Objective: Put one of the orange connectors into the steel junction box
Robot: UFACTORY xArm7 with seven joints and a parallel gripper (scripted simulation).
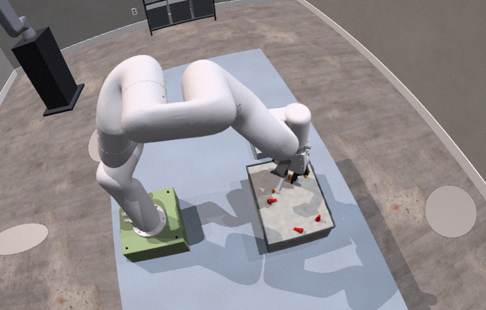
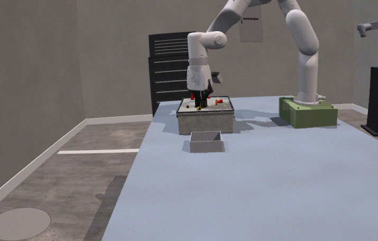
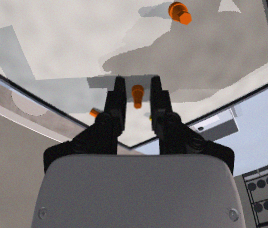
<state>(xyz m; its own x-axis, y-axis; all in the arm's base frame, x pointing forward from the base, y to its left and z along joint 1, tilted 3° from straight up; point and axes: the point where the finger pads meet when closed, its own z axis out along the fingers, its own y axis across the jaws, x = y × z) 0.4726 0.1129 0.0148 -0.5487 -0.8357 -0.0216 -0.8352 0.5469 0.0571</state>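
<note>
Right now the yellow connector is 5 cm to the left of my hand and 1 cm below it. From my hand the other things lie so: tool case 1 cm behind, 7 cm to the right, 4 cm below.
</note>
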